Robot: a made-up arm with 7 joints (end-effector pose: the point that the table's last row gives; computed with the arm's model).
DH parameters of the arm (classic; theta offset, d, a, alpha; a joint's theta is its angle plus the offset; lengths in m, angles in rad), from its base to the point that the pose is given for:
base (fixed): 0 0 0 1.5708
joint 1: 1.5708 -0.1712 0 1.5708
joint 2: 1.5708 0 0 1.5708
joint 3: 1.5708 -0.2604 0 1.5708
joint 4: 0 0 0 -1.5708
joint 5: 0 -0.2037 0 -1.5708
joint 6: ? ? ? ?
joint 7: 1.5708 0 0 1.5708
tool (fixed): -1.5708 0 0 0
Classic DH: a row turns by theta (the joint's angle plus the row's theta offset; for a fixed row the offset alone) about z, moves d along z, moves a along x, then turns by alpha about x.
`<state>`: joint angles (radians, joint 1 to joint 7).
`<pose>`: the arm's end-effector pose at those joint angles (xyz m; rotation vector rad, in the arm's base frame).
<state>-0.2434 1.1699 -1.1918 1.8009 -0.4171 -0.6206 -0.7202</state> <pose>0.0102 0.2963 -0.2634 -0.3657 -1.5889 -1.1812</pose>
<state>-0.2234 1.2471 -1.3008 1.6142 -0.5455 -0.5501 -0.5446</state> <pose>-0.0060 0.3473 -0.2714 -0.3828 -1.2054 -1.6311</pose>
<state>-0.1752 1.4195 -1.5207 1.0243 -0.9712 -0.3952 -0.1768</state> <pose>-0.0310 0.5071 -0.2251 -0.4104 0.1702 -2.4269</pose>
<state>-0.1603 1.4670 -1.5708 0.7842 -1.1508 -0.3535 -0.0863</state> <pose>-0.0295 0.5587 -0.1826 -0.4302 0.7343 -2.5297</pose>
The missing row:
joint 6: -1.5708 0 0 1.5708
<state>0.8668 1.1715 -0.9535 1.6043 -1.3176 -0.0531 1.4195</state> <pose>0.2680 0.3403 -0.0730 1.0768 0.6398 -1.8611</pose>
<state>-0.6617 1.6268 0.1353 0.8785 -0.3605 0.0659 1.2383</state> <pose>0.1490 0.5598 -0.0616 0.2968 0.6965 -0.9876</pose>
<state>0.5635 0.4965 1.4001 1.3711 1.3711 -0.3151 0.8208</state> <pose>0.1199 0.4875 -0.1262 -0.1685 2.6402 -0.6180</pose>
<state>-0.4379 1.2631 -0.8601 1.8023 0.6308 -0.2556 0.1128</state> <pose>0.0290 0.3293 -0.2431 -0.5164 -0.6928 -0.7852</pose>
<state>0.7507 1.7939 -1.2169 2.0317 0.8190 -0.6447 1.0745</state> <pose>0.1345 0.3747 -0.0514 -0.7509 -1.0005 -1.7858</pose>
